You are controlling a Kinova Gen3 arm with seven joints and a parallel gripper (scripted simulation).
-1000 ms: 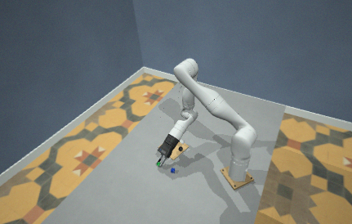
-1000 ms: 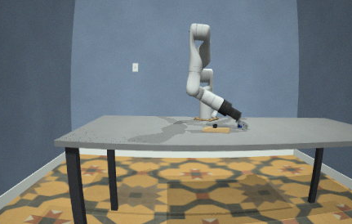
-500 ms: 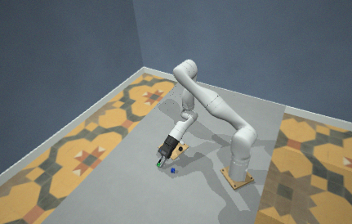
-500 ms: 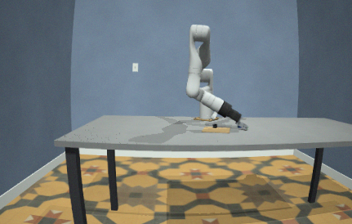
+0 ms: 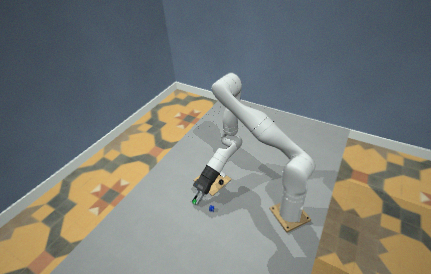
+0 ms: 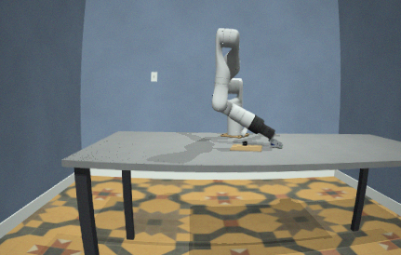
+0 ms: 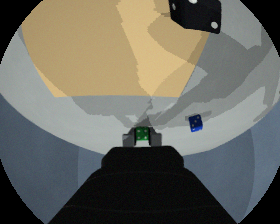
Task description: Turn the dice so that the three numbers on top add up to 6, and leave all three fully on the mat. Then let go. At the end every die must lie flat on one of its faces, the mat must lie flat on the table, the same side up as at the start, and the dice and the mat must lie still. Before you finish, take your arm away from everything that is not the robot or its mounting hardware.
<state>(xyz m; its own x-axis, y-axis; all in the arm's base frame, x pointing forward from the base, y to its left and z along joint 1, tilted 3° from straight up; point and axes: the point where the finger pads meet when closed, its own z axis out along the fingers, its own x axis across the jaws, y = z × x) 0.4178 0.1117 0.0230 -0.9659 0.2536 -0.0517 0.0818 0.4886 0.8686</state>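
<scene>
My hand is 8 cm past the blue die, 1 cm to the right of it and 1 cm above it. Round my hand: black die 15 cm to the right, 7 cm behind, 1 cm below; then green die 1 cm to the left, 1 cm below; then tan mat 15 cm to the right, 2 cm below, 1 cm behind.
</scene>
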